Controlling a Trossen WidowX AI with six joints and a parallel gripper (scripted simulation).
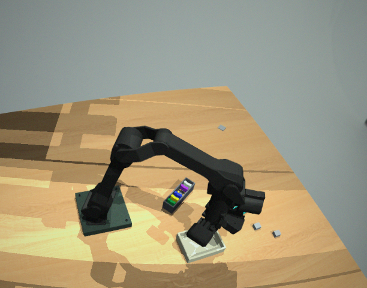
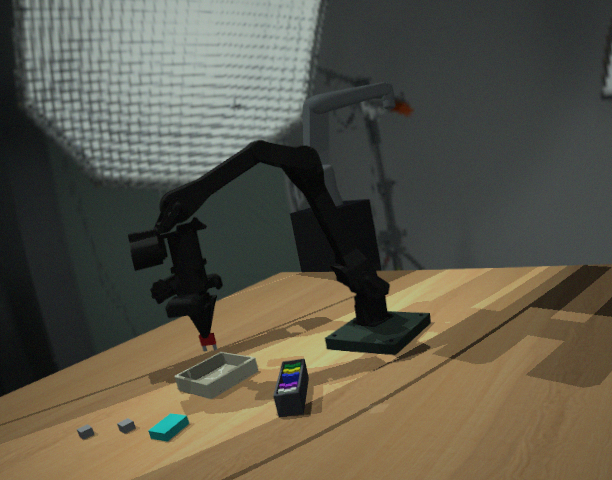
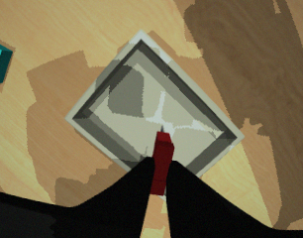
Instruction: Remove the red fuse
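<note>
My gripper tip is 9 cm above the grey tray. Also, from my gripper tip: yellow fuse 17 cm to the left, 7 cm below, 6 cm behind; then red fuse 1 cm below; then green fuse 16 cm to the left, 7 cm below, 7 cm behind.
</note>
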